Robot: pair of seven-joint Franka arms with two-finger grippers.
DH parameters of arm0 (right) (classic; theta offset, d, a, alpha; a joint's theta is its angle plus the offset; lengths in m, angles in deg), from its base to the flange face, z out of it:
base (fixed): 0 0 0 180
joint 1: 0 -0.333 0 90
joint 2: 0 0 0 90
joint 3: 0 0.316 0.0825 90
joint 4: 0 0 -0.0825 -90
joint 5: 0 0.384 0 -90
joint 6: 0 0 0.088 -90
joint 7: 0 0.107 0 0
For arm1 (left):
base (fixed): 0 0 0 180
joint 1: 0 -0.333 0 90
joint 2: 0 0 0 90
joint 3: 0 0.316 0.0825 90
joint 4: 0 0 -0.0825 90
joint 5: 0 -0.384 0 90
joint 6: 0 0 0.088 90
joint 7: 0 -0.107 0 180
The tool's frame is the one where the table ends.
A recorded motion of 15 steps. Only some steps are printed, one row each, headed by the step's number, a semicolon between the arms.
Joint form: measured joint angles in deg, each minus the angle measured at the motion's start. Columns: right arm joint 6, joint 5, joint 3, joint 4, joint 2, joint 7, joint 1; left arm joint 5, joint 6, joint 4, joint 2, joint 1, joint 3, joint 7.
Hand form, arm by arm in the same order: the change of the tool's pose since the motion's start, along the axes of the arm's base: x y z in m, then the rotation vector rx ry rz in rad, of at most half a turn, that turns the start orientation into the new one. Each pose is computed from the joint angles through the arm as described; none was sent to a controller.
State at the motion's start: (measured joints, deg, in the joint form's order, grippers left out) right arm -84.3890 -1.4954 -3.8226 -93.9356 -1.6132 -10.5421 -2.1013; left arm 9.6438 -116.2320 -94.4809 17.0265 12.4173 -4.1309 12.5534
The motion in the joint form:
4: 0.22 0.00 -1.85 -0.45 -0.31 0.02 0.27; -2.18 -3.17 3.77 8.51 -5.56 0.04 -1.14
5: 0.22 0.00 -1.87 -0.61 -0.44 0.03 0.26; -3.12 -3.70 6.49 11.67 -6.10 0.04 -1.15
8: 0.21 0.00 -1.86 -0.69 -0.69 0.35 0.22; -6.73 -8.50 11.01 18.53 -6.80 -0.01 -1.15
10: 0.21 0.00 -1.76 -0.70 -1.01 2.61 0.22; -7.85 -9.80 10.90 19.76 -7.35 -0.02 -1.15
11: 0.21 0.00 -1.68 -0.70 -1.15 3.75 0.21; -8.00 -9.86 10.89 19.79 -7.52 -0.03 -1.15
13: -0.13 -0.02 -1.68 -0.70 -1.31 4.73 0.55; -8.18 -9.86 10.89 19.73 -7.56 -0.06 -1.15
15: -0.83 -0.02 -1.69 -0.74 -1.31 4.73 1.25; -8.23 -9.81 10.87 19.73 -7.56 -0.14 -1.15
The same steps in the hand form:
4: -0.0034 -0.0199 -0.0011 0.0017 0.0063 -0.0374; 0.0459 0.0613 -0.0630 0.0348 0.0168 0.0734
5: -0.0041 -0.0200 -0.0011 0.0019 0.0068 -0.0377; 0.0600 0.0673 -0.0778 0.0458 0.0126 0.0784
8: -0.0053 -0.0196 0.0005 0.0014 0.0036 -0.0424; 0.0886 0.0764 -0.1178 0.0871 -0.0407 0.0742
10: -0.0068 -0.0187 0.0034 -0.0038 -0.0025 -0.0797; 0.0914 0.0838 -0.1321 0.1030 -0.0434 0.0755
11: -0.0074 -0.0179 0.0047 -0.0064 -0.0052 -0.0978; 0.0917 0.0859 -0.1324 0.1050 -0.0441 0.0770
13: -0.0077 -0.0211 0.0066 -0.0089 -0.0142 -0.1206; 0.0918 0.0862 -0.1317 0.1072 -0.0457 0.0758
15: -0.0068 -0.0277 0.0071 -0.0092 -0.0257 -0.1328; 0.0915 0.0854 -0.1319 0.1073 -0.0446 0.0741

